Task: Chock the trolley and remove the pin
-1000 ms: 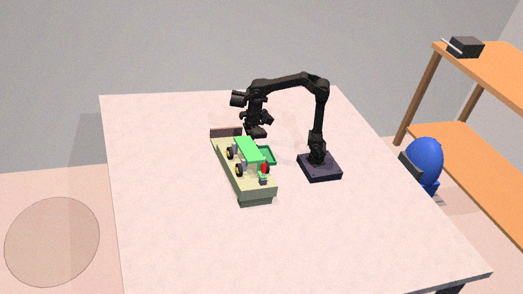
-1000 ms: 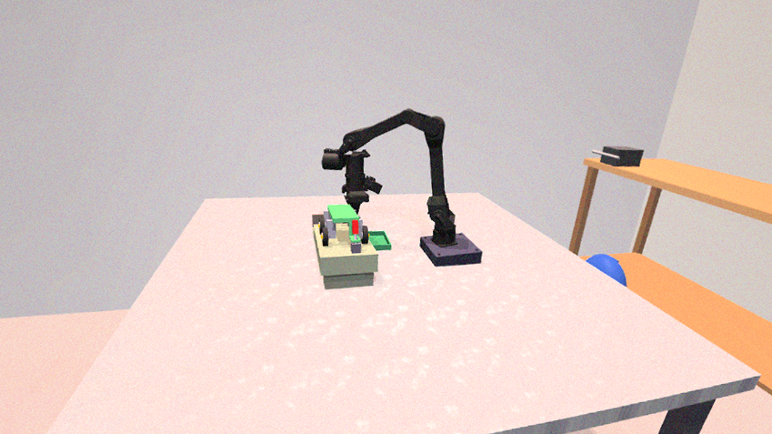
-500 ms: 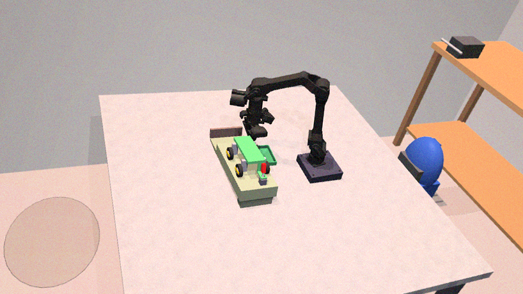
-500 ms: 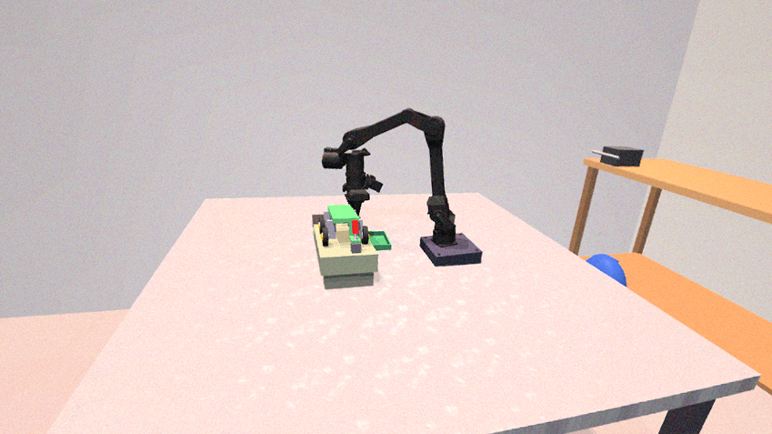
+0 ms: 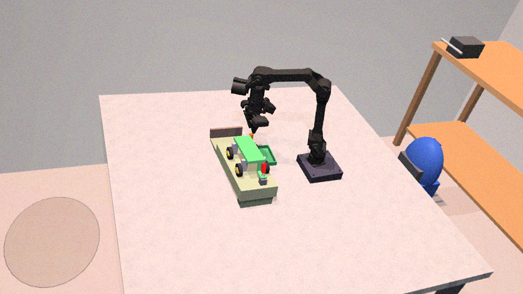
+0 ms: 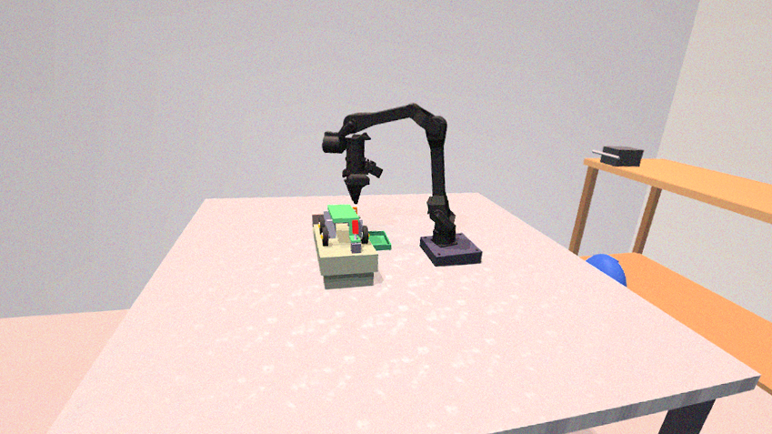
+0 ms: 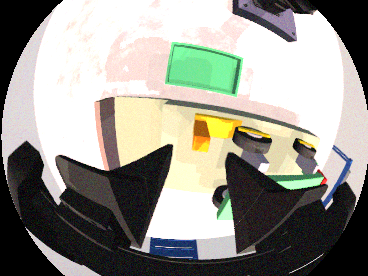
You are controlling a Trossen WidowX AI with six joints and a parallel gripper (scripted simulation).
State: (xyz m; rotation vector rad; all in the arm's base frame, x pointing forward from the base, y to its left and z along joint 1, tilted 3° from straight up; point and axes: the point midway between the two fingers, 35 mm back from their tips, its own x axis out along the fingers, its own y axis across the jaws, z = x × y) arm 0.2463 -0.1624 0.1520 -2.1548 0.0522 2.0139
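The red-headed stop pin is 8 cm ahead of my gripper tip, 24 cm to the left of it and 1 cm below it. Round my gripper tip: yellow chock (3 cm to the left, 6 cm below); then trolley (8 cm ahead, 12 cm to the left, 3 cm below); then pale ramp block (8 cm ahead, 12 cm to the left, 9 cm below).
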